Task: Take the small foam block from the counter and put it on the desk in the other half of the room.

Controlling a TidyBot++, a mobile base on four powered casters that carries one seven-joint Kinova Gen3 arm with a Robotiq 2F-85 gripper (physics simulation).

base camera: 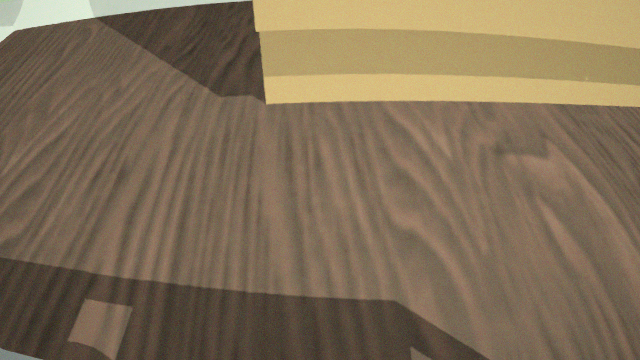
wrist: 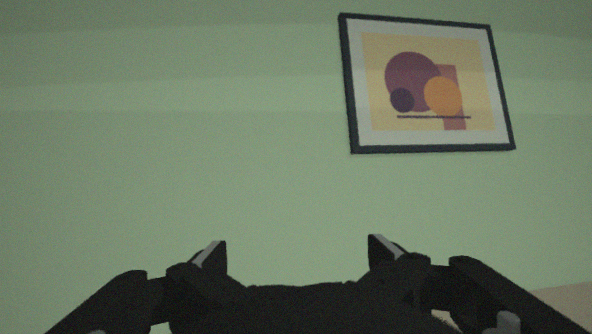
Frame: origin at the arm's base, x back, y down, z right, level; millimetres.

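Where they show: gripper, between the fingertips: (wrist: 297,253).
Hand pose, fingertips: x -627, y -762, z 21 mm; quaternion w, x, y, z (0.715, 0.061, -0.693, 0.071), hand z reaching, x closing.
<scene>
After its pixels a point has its place.
My gripper (wrist: 297,253) @(z 21, x -627, y -762 mm) is open at the bottom of the wrist view, with its two dark fingers wide apart and the green wall showing between them. The small foam block does not show in either view. A yellow-tan block of furniture (base camera: 425,55) @(z 133, x -637, y 311 mm), possibly the counter's lower part, stands on the floor at the upper right of the base camera view; its top is out of view. I cannot tell which furniture it is. No desk can be made out.
The wrist view faces a green wall (wrist: 175,175) @(z -262, x -1127, y -892 mm) with a dark-framed picture (wrist: 425,85) @(z 466, x -1191, y -1144 mm) at the upper right. A beige surface (wrist: 570,302) @(z 723, x -1124, y -514 mm) shows at the lower right. Dark shadows lie across the brown wood floor (base camera: 300,200) @(z -39, x -406, y 396 mm) in the base camera view.
</scene>
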